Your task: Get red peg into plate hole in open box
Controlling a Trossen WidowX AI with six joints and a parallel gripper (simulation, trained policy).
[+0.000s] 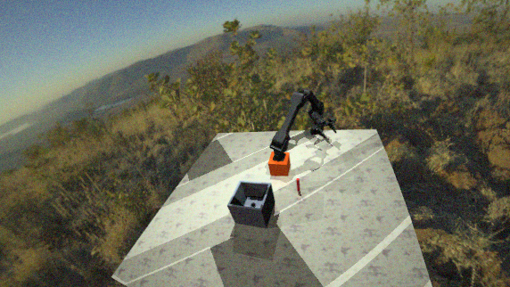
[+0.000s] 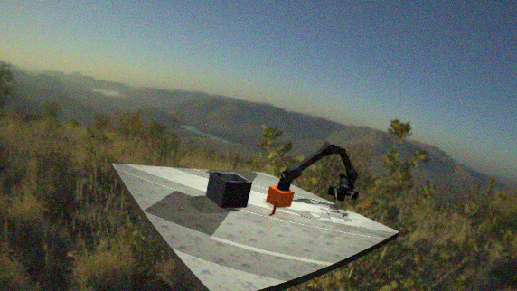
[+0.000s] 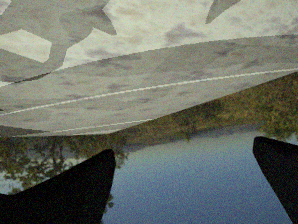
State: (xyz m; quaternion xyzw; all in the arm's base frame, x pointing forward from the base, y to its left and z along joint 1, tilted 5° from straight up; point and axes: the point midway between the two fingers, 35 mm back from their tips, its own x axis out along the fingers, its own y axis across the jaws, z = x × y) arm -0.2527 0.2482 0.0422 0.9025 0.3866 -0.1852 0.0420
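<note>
My gripper tip is 380 mm short of the red peg, 130 mm to the left of it and 70 mm above it. From my gripper tip the other things lie so: plate (570 mm ahead, 300 mm to the right, 60 mm below).
</note>
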